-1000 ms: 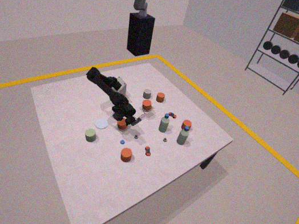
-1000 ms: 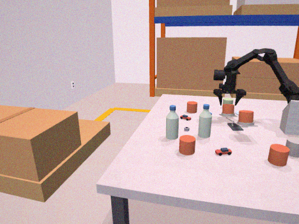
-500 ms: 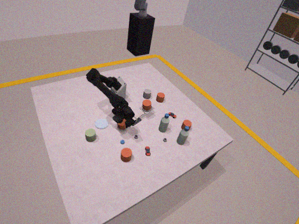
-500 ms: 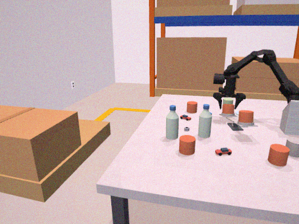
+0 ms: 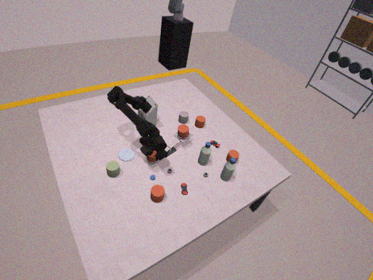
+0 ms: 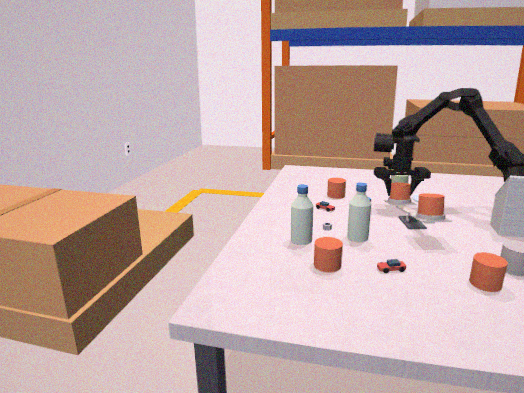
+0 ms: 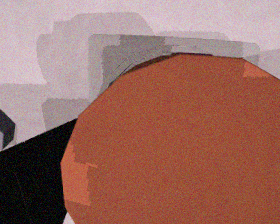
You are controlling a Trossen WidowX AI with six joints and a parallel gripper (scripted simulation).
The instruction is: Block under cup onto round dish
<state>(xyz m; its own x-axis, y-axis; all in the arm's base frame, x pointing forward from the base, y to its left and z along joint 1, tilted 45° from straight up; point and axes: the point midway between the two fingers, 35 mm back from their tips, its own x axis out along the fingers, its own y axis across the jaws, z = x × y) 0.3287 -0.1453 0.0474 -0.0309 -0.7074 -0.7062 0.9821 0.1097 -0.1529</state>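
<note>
Now: gripper tip 120 mm past the pale round dish, 110 mm to the left of it and 40 mm above it. Round my gripper tip: small blue disc 110 mm ahead, 60 mm to the right, 40 mm below; then grey block 10 mm below; then green cylinder 40 mm behind, 250 mm to the right, 10 mm below.
</note>
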